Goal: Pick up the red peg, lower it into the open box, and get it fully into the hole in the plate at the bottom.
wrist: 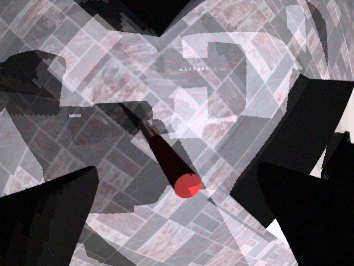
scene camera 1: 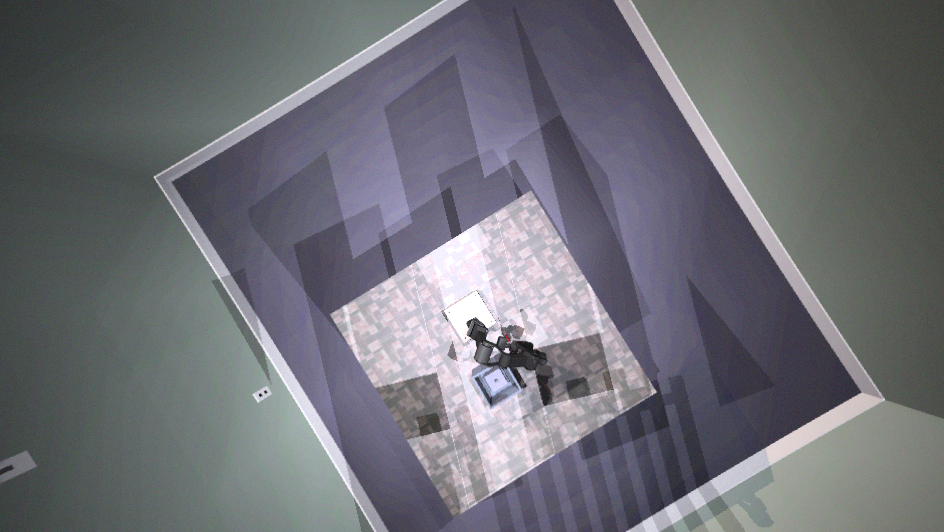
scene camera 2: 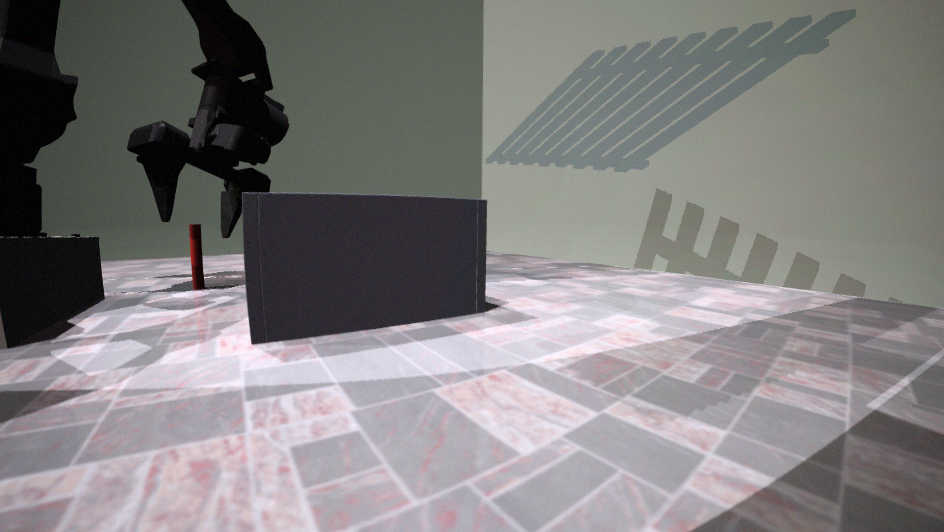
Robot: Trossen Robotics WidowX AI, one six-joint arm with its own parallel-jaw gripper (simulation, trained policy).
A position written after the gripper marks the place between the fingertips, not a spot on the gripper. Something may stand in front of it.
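Note:
You can see the gripper (scene camera 2: 197, 230) in scene camera 2, and the wrist view shows the gripper (wrist: 179, 175) too. There's also a dark box (scene camera 2: 316, 264), and scene camera 1 shows the box (scene camera 1: 493, 399) as well.

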